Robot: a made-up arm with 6 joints.
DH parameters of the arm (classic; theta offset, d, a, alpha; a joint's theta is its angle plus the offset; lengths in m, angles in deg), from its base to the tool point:
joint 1: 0 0.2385 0 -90
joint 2: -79.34 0 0.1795 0
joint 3: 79.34 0 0.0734 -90
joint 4: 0 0.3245 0 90
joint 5: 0 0 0.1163 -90
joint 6: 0 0.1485 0 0
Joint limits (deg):
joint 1: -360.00..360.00
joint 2: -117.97..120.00
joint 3: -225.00..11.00
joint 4: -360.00..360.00
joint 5: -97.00..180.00
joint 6: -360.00..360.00
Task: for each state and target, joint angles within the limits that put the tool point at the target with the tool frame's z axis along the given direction. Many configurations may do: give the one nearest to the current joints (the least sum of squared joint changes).
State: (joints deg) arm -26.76 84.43 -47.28 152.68 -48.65 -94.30
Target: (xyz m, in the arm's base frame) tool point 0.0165 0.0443 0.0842 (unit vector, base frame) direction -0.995 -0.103 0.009
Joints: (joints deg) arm 18.31 59.52 -47.39 192.65 -78.67 -94.30
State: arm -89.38 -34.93 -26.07 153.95 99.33 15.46
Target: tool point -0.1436 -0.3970 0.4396 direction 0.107 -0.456 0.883
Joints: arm -115.77 -33.78 -34.66 162.86 89.19 15.46
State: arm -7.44 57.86 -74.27 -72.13 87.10 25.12
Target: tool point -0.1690 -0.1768 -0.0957 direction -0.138 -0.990 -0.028
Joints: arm 37.80 91.45 -30.49 -65.16 50.25 25.12
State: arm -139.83 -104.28 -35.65 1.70 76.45 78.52
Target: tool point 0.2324 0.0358 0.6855 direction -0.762 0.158 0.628
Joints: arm -175.07 -117.87 -67.40 -15.56 56.16 78.52
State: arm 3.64 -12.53 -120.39 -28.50 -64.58 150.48
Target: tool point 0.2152 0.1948 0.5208 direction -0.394 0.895 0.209
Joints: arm 15.51 15.45 -110.97 -77.11 -96.87 150.48
